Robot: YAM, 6 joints.
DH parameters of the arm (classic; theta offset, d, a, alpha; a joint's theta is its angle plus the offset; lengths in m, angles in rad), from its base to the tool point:
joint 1: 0 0.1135 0.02 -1.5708
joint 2: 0 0 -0.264 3.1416
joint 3: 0.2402 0 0.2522 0
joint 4: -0.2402 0 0.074 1.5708
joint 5: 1.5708 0 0 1.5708
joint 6: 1.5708 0.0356 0 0
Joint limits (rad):
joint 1: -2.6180..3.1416
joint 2: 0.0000..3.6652
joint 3: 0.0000..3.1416
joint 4: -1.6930..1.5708
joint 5: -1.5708..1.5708
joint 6: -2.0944..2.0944
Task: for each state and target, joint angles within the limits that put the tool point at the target. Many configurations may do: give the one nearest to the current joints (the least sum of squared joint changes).
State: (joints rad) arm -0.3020 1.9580 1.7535 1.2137 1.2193 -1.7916
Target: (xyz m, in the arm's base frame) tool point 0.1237 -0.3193 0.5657
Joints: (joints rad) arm -1.1060 1.8607 2.0856 1.1179 1.1545 -1.7916
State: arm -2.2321 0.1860 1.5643 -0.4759 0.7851 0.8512
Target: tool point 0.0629 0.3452 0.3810
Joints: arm -1.8355 0.0000 2.0305 -1.1107 0.9818 0.8512
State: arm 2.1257 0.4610 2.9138 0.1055 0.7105 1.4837
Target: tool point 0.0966 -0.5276 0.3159
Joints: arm 1.7006 0.1094 2.6081 -0.2416 0.8827 1.4837
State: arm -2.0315 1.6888 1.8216 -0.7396 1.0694 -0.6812
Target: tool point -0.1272 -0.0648 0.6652
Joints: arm -2.4550 1.4233 2.4227 -0.4002 1.0298 -0.6812
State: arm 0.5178 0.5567 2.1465 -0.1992 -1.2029 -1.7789
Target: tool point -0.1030 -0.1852 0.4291
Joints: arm 1.2229 0.0045 1.4255 -0.5885 -1.2413 -1.7789
